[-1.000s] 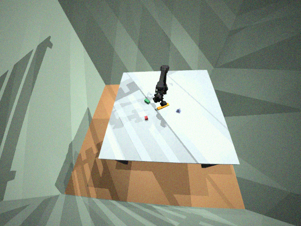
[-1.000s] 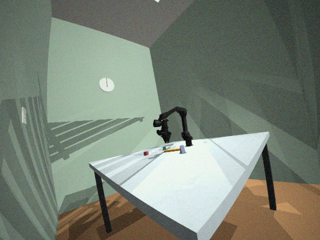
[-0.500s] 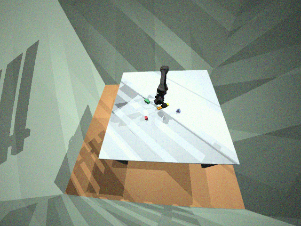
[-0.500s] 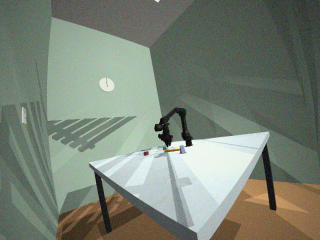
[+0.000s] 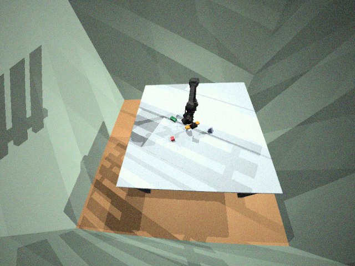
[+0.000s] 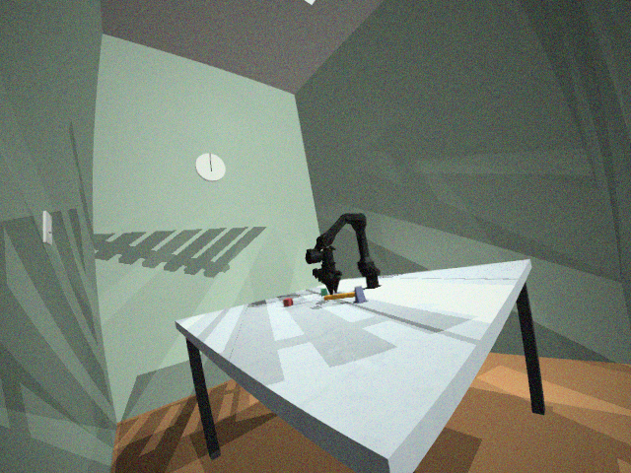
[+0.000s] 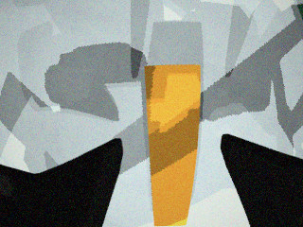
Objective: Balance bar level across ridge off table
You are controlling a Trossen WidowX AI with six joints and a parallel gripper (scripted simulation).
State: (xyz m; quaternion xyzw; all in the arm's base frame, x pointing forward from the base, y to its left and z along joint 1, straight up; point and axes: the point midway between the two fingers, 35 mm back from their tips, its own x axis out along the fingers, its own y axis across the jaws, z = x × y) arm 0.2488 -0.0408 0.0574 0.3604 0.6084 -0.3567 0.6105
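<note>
The orange bar lies 2 cm to the left of my gripper tip, 1 cm below it and 1 cm behind it. The rest, counted from my gripper tip: green block (17 cm to the right, 9 cm behind, 1 cm below); then red block (17 cm to the right, 15 cm ahead, 1 cm below).
</note>
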